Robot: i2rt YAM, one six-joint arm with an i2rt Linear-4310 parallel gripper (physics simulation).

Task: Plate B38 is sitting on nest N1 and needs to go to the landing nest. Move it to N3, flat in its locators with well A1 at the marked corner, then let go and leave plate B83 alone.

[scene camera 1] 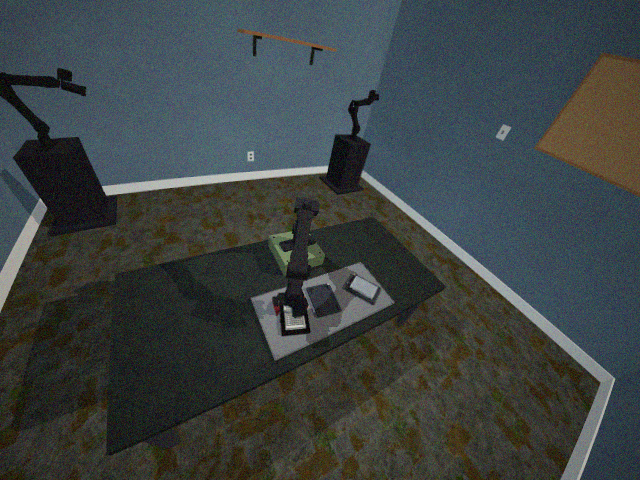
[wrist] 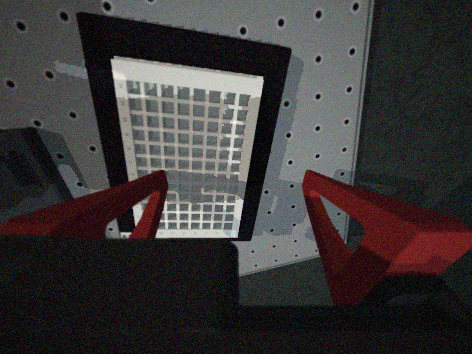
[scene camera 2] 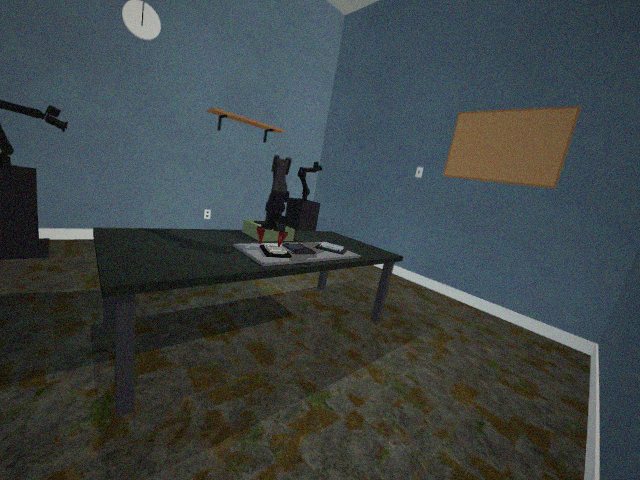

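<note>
A white well plate (scene camera 1: 295,322) (scene camera 2: 274,249) (wrist: 187,112) lies in a black nest (wrist: 265,125). My gripper (scene camera 1: 287,311) (scene camera 2: 270,243) (wrist: 235,177) is open above it, its red fingers apart and empty. In the wrist view one fingertip overlaps the plate's lower left and the other is over the board beyond the nest's right side. A dark nest (scene camera 1: 323,299) (scene camera 2: 298,248) (wrist: 25,167) in the middle shows no plate. A second pale plate (scene camera 1: 363,286) (scene camera 2: 330,246) sits in a dark nest at the right. Plate and nest labels and the marked corner are not readable.
The nests stand on a grey perforated board (scene camera 1: 266,335) (wrist: 322,112) on a dark table (scene camera 1: 170,356) (scene camera 2: 165,258). A green box (scene camera 1: 280,256) (scene camera 2: 252,229) stands behind the board, beside the arm. Two other arms on black pedestals stand off the table.
</note>
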